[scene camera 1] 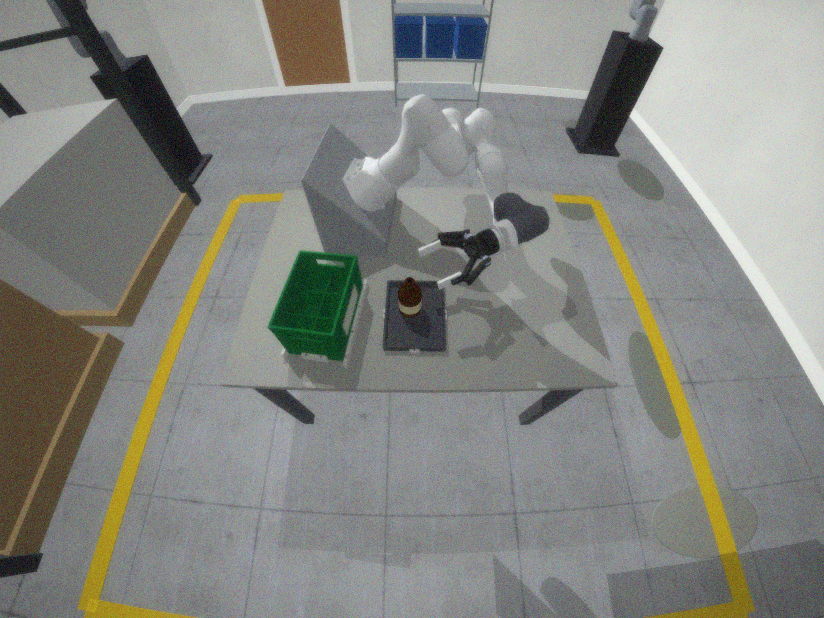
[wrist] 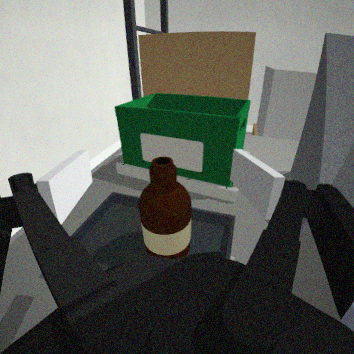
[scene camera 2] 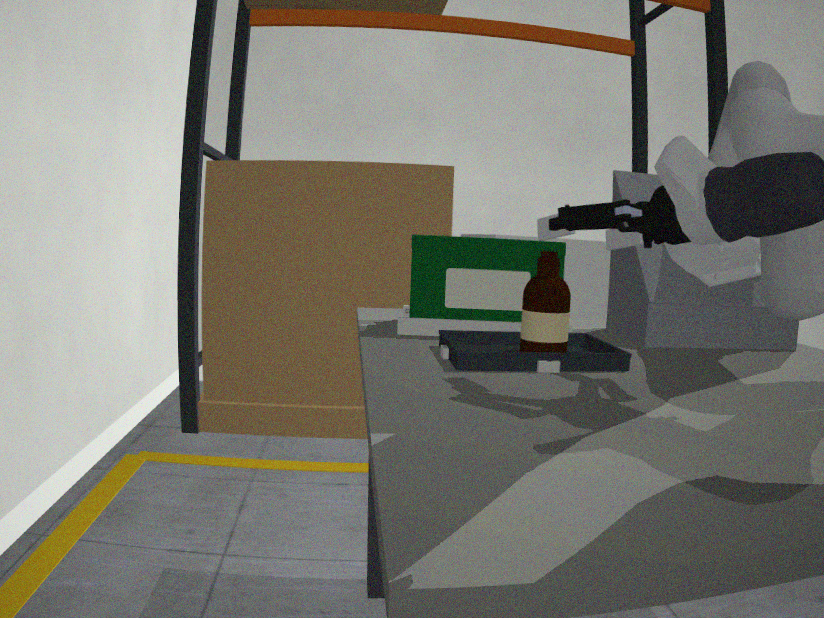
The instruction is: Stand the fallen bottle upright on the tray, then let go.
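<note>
The brown bottle [scene camera 1: 409,296] [scene camera 2: 545,299] [wrist: 165,210] with a cream label stands upright on the dark tray [scene camera 1: 415,340] [scene camera 2: 492,361] [wrist: 228,235], toward the tray's back half in scene camera 1. My gripper [scene camera 1: 429,268] [scene camera 2: 555,226] [wrist: 162,164] is open, with its white fingertips wide apart and nothing between them. It is to the right of the bottle in scene camera 1 and above the bottle's cap level in scene camera 2, apart from it. In the wrist view the bottle shows beyond the fingers. The bottle's base touches the tray floor.
A green crate [scene camera 1: 308,340] [scene camera 2: 427,279] [wrist: 215,127] stands on the table [scene camera 1: 519,372] [scene camera 2: 499,558], left of the tray in scene camera 1. A grey slanted block [scene camera 1: 346,219] [scene camera 2: 718,325] stands by the arm's base. Cardboard boxes stand off the table.
</note>
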